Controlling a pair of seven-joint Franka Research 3 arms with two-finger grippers.
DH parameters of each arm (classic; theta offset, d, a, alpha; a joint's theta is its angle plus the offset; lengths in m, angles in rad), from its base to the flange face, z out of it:
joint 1: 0 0.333 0 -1.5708
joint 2: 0 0 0 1.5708
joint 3: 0 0.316 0.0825 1.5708
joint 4: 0 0 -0.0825 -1.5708
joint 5: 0 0.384 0 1.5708
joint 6: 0 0 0.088 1.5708
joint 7: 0 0.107 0 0
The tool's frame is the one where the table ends.
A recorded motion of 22 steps. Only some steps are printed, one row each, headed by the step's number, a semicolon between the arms.
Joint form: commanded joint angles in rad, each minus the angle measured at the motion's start. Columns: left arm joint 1, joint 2, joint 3, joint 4, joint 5, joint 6, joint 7; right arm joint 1, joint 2, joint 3, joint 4, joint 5, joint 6, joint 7.
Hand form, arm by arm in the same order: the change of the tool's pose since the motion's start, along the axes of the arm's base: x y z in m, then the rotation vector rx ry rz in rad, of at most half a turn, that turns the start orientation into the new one. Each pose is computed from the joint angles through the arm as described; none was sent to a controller.
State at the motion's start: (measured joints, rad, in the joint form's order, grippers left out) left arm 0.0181 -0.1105 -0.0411 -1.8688 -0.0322 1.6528 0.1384; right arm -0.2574 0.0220 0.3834 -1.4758 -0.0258 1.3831 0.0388
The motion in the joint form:
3: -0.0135 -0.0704 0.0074 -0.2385 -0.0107 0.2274 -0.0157; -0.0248 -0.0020 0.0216 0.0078 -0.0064 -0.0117 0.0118
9: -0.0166 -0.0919 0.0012 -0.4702 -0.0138 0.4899 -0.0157; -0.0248 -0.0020 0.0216 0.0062 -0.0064 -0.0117 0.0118
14: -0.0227 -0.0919 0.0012 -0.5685 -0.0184 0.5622 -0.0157; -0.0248 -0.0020 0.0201 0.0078 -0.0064 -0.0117 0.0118
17: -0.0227 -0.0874 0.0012 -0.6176 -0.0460 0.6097 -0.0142; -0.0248 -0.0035 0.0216 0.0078 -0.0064 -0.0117 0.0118
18: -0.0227 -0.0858 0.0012 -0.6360 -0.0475 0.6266 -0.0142; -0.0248 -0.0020 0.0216 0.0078 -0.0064 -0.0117 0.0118
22: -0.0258 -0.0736 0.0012 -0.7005 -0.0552 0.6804 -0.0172; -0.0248 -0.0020 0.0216 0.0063 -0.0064 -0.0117 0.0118
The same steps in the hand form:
3: -0.0202 -0.0024 -0.0586 -0.0067 -0.0585 0.0206; -0.0017 -0.0027 0.0038 -0.0082 0.0006 -0.0157
9: -0.0419 -0.0045 -0.1336 -0.0046 -0.1108 0.0227; -0.0017 -0.0027 0.0030 -0.0084 0.0022 -0.0157
14: -0.0599 -0.0060 -0.1713 -0.0050 -0.0847 0.0224; -0.0016 -0.0035 0.0037 -0.0082 0.0006 -0.0172
17: -0.0688 -0.0059 -0.1906 -0.0233 -0.0777 0.0417; -0.0021 -0.0025 0.0045 -0.0086 -0.0008 -0.0157
18: -0.0725 -0.0055 -0.1977 -0.0233 -0.0746 0.0438; -0.0017 -0.0027 0.0038 -0.0082 0.0006 -0.0157
22: -0.0872 -0.0056 -0.2253 -0.0242 -0.0514 0.0526; -0.0017 -0.0027 0.0031 -0.0084 0.0021 -0.0157

